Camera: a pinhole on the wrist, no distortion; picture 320 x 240 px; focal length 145.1 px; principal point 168.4 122.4 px. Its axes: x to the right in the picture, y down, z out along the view. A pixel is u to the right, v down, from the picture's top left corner.
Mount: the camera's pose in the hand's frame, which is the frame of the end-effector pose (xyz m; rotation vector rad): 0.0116 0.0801 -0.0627 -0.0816 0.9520 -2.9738
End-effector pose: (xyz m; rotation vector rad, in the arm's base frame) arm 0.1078 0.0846 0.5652 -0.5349 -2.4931 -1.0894
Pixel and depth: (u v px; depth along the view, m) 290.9 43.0 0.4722
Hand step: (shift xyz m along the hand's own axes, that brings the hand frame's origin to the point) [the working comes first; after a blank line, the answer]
In the camera's frame: 0.3987 -0.2584 0.4722

-0.3607 0.0035 0.4888
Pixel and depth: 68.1 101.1 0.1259
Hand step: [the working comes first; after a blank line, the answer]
In the camera's frame: -0.0870 -0.0185 0.1259

0.1054 0.0250 0.0465
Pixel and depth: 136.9 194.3 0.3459
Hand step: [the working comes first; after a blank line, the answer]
In the camera's frame: -0.0751 0.1714 0.3459

0.1059 -0.2575 0.1156
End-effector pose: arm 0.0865 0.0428 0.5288 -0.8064 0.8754 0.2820
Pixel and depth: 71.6 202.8 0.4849
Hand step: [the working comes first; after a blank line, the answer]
In the camera's frame: -0.3235 0.2687 0.4849

0.3617 -0.4091 0.1611
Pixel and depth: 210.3 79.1 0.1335
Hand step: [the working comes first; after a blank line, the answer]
In the camera's frame: 0.0386 -0.0398 0.1335

-0.0196 0.0338 0.0707
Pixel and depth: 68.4 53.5 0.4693
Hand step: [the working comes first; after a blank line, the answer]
In the camera's frame: -0.3234 -0.2228 0.4693

0.3602 0.0001 0.4339
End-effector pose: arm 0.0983 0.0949 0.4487 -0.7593 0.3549 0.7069
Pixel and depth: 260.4 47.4 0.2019
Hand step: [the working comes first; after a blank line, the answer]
In the camera's frame: 0.1280 -0.1044 0.2019

-0.1052 0.0437 0.1677
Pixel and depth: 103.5 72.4 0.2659
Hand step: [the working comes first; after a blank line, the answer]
In the camera's frame: -0.1189 -0.0916 0.2659

0.1449 0.0045 0.2014
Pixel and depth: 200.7 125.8 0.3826
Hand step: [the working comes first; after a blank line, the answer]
In the camera's frame: 0.0852 0.0090 0.3826

-0.0523 -0.1519 0.2469
